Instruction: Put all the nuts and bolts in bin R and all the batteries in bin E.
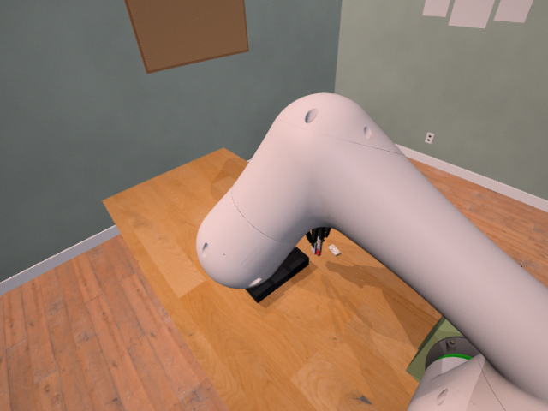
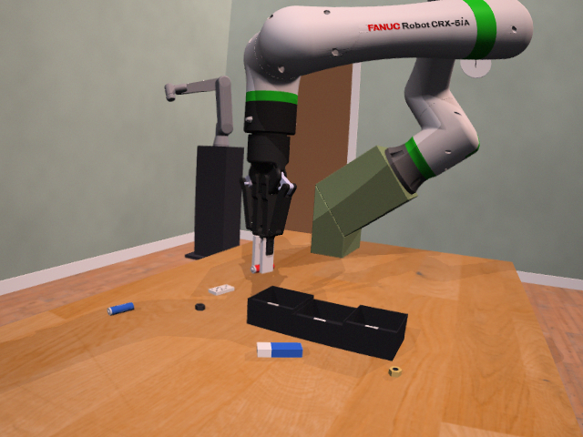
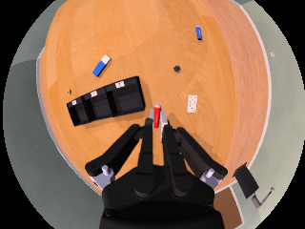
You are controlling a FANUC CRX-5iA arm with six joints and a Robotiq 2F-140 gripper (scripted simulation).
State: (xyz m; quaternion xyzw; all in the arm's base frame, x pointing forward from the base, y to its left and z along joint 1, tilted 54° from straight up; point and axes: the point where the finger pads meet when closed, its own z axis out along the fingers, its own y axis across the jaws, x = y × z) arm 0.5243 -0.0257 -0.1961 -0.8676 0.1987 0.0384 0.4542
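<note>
The blue battery is 19 cm to the right of my hand, 19 cm ahead of it and 9 cm below it. From my hand the other things lie so: black nut 10 cm below, 8 cm to the right, 8 cm ahead; then red battery 3 cm below; then white domino-like tile 10 cm to the right, 10 cm below, 2 cm behind.
</note>
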